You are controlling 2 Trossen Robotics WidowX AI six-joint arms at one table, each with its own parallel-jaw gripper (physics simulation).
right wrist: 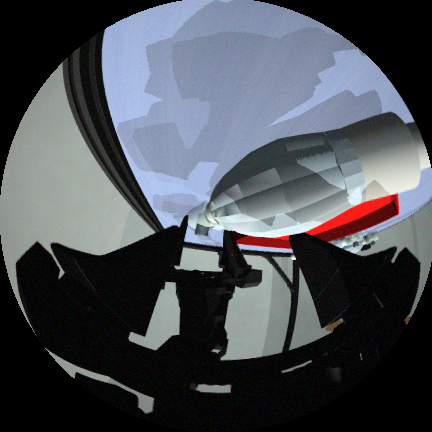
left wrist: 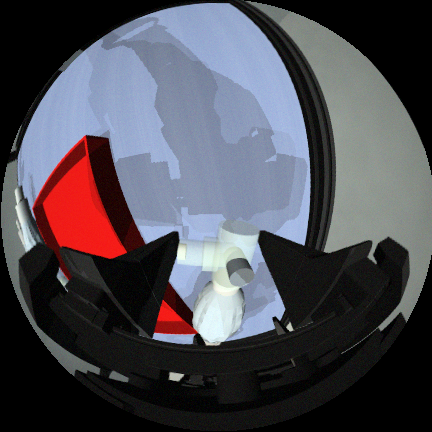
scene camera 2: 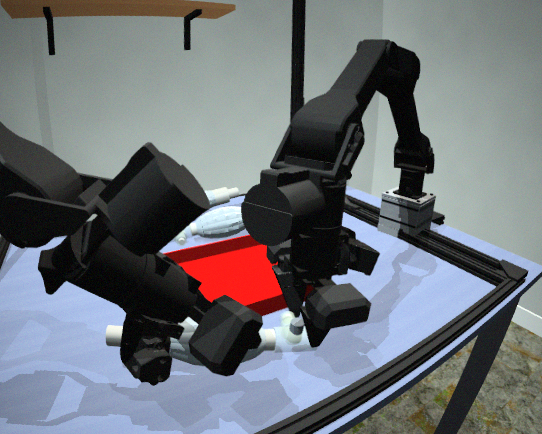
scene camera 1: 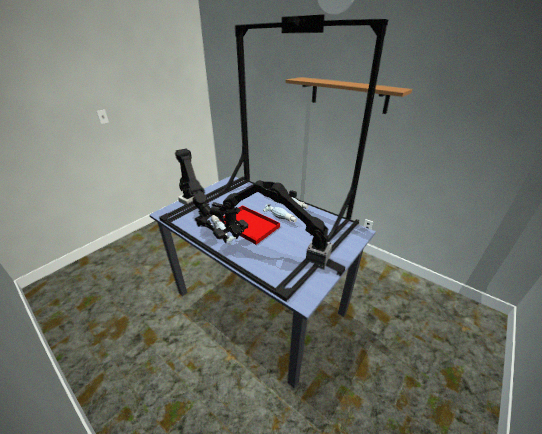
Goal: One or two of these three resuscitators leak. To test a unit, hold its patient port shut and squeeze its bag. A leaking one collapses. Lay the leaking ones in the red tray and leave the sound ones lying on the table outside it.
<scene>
In view: the left gripper (scene camera 2: 304, 331), the right gripper (scene camera 2: 232, 325), a red tray (scene camera 2: 238, 267) and a resuscitator (scene camera 2: 290, 336).
The red tray is seen too in the right wrist view (right wrist: 368, 213), in the left wrist view (left wrist: 81, 205) and in scene camera 1 (scene camera 1: 259, 226). The left gripper is seen too in the right wrist view (right wrist: 207, 219) and in the left wrist view (left wrist: 218, 236). The right gripper also shows in the right wrist view (right wrist: 236, 232) and in the left wrist view (left wrist: 231, 329).
</scene>
